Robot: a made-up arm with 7 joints.
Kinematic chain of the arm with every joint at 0, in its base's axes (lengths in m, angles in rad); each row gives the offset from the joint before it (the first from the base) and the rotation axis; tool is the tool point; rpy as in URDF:
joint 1: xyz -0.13 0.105 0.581 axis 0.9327 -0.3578 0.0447
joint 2: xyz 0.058 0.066 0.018 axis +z
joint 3: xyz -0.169 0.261 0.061 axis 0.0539 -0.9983 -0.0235
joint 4: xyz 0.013 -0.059 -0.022 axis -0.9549 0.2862 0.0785
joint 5: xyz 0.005 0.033 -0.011 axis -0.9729 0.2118 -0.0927
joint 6: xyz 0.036 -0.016 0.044 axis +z
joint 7: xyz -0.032 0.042 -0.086 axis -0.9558 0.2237 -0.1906
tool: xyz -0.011 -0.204 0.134 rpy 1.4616 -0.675 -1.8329
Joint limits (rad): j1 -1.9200..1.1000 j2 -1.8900..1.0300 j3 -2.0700..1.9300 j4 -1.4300..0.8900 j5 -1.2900..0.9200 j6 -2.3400..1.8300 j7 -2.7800..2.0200
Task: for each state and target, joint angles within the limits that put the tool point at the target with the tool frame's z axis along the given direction. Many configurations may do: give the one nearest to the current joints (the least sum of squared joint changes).
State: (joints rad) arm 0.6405 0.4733 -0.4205 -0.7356 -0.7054 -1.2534 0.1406
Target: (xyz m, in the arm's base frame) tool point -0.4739 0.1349 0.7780 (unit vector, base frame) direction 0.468 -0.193 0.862
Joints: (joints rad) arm 0.9495 0.3363 -0.8177 -0.7112 -0.5791 -1.7737 -0.3228
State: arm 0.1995 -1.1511 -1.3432 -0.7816 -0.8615 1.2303 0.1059
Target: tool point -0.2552 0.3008 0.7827 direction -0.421 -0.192 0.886
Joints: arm 0.8308 -0.8684 -1.8062 -0.8441 -0.8531 0.8403 0.4526
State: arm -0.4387 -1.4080 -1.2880 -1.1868 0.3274 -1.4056 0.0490
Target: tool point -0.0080 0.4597 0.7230 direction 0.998 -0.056 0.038
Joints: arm -0.2201 -0.9141 -1.2636 -1.1080 0.4026 -1.3045 -0.0456
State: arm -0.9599 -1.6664 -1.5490 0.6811 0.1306 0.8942 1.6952
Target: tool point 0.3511 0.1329 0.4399 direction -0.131 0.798 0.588
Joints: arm -1.1117 -1.8900 -1.6378 0.5185 0.0933 0.9349 1.6035
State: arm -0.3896 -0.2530 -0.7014 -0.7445 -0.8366 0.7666 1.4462
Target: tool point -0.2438 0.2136 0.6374 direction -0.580 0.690 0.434
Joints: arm -1.1012 0.3693 -0.7764 -0.8408 -0.9311 0.3076 0.9637
